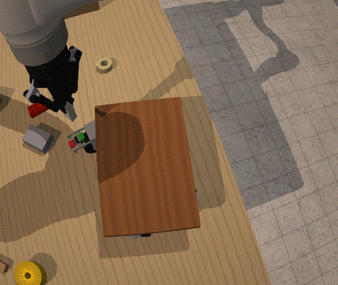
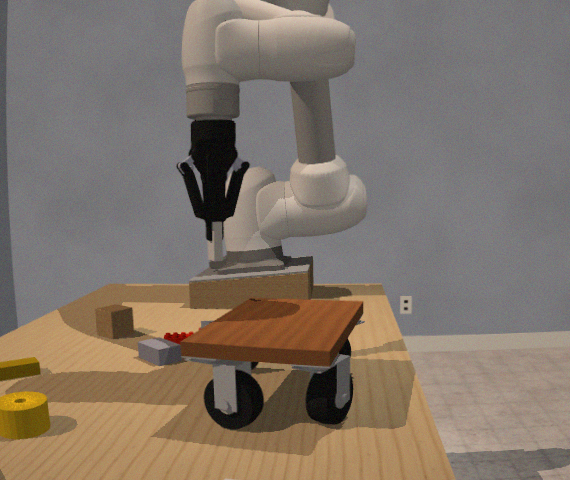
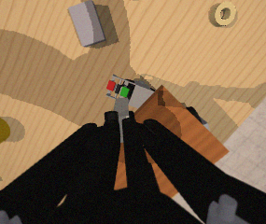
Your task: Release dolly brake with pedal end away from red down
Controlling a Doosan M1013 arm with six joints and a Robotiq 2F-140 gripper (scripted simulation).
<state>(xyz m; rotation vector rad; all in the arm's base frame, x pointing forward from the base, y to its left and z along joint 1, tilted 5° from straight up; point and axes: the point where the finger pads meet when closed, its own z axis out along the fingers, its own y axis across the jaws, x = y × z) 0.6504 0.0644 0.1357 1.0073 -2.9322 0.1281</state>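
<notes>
The brake pedal lies 1 cm to the right of my hand and 15 cm below it. The rest, counted from my hand: pale ring 25 cm behind, 9 cm to the left, 22 cm below; then grey block 6 cm behind, 13 cm to the right, 22 cm below; then red toy brick 16 cm behind, 13 cm to the right, 22 cm below.
</notes>
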